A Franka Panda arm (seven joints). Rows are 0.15 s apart.
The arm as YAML. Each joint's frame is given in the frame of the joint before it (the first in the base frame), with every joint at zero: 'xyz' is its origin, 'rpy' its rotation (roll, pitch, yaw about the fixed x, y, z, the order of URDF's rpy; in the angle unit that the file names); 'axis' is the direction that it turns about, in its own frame. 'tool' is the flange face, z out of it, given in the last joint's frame.
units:
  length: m
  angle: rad
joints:
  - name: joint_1
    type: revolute
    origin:
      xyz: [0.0, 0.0, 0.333]
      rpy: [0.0, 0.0, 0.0]
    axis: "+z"
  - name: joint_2
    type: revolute
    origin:
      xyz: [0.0, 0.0, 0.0]
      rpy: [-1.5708, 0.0, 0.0]
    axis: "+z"
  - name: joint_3
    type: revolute
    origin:
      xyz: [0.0, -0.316, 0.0]
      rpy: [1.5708, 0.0, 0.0]
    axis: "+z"
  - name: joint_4
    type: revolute
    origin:
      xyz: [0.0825, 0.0, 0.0]
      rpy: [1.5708, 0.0, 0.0]
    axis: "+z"
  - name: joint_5
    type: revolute
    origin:
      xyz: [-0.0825, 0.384, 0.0]
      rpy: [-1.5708, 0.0, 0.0]
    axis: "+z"
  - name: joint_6
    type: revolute
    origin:
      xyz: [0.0, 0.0, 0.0]
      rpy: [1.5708, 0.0, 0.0]
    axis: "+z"
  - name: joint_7
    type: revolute
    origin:
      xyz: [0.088, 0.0, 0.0]
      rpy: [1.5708, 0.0, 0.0]
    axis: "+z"
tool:
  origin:
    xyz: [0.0, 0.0, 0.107]
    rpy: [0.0, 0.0, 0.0]
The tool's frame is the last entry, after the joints.
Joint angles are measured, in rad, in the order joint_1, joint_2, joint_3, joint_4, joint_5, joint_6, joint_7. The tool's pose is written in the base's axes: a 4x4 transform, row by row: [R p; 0 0 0 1], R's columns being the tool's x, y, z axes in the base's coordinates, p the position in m. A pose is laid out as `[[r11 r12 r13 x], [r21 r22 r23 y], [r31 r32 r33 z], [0 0 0 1]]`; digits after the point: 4 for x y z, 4 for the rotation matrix.
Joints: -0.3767 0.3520 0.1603 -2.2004 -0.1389 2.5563 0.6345
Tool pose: [[0.7347 -0.6783 0.0073 0.5447], [-0.6780 -0.7347 -0.0237 -0.1171], [0.0215 0.0125 -0.9997 0.2236], [0 0 0 1]]
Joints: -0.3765 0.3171 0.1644 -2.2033 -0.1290 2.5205 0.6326
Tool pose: [[0.7329 -0.6803 0.0026 0.5437], [-0.6801 -0.7327 -0.0250 -0.1155], [0.0190 0.0166 -0.9997 0.2386], [0 0 0 1]]
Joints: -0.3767 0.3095 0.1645 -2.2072 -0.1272 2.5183 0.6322
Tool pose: [[0.7322 -0.6811 0.0038 0.5427], [-0.6808 -0.7320 -0.0257 -0.1154], [0.0203 0.0162 -0.9997 0.2411], [0 0 0 1]]
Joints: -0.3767 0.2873 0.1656 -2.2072 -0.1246 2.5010 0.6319
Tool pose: [[0.7313 -0.6820 0.0076 0.5428], [-0.6816 -0.7311 -0.0300 -0.1154], [0.0260 0.0167 -0.9995 0.2518], [0 0 0 1]]
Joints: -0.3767 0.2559 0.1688 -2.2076 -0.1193 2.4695 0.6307
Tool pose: [[0.7308 -0.6826 0.0059 0.5419], [-0.6821 -0.7305 -0.0336 -0.1142], [0.0273 0.0205 -0.9994 0.2661], [0 0 0 1]]
